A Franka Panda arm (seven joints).
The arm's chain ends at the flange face. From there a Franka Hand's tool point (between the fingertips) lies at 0.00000 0.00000 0.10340 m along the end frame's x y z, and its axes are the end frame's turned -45 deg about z.
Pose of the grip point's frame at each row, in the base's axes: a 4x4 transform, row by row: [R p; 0 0 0 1], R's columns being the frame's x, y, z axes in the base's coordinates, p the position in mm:
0.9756 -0.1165 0.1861 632.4; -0.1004 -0.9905 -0.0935 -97.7; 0.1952 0.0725 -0.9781 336.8; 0 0 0 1
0.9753 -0.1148 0.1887 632.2; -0.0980 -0.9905 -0.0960 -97.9; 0.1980 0.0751 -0.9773 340.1; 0 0 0 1
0.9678 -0.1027 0.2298 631.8; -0.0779 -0.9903 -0.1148 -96.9; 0.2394 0.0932 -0.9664 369.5; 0 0 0 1
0.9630 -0.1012 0.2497 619.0; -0.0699 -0.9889 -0.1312 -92.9; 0.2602 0.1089 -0.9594 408.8; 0 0 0 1
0.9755 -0.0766 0.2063 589.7; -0.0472 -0.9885 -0.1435 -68.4; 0.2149 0.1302 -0.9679 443.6; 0 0 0 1
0.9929 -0.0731 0.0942 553.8; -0.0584 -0.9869 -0.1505 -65.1; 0.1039 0.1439 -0.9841 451.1; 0 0 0 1
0.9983 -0.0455 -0.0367 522.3; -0.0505 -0.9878 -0.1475 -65.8; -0.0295 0.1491 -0.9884 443.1; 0 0 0 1
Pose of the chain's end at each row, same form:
0.6075 -0.7722 0.1861 613.2; -0.7714 -0.6294 -0.0935 -88.0; 0.1893 -0.0868 -0.9781 437.9; 0 0 0 1
0.6085 -0.7708 0.1887 612.7; -0.7697 -0.6311 -0.0960 -88.0; 0.1931 -0.0869 -0.9773 441.2; 0 0 0 1
0.6117 -0.7570 0.2298 608.0; -0.7553 -0.6452 -0.1148 -85.0; 0.2352 -0.1034 -0.9664 469.4; 0 0 0 1
0.6094 -0.7525 0.2497 593.2; -0.7487 -0.6498 -0.1312 -79.3; 0.2610 -0.1070 -0.9594 508.0; 0 0 0 1
0.6356 -0.7439 0.2063 568.4; -0.7324 -0.6656 -0.1435 -53.6; 0.2440 -0.0599 -0.9679 543.7; 0 0 0 1
0.6504 -0.7538 0.0942 544.1; -0.7391 -0.6565 -0.1505 -49.5; 0.1752 0.0283 -0.9841 552.9; 0 0 0 1
0.6737 -0.7381 -0.0367 526.1; -0.7342 -0.6628 -0.1475 -50.5; 0.0846 0.1263 -0.9884 545.3; 0 0 0 1

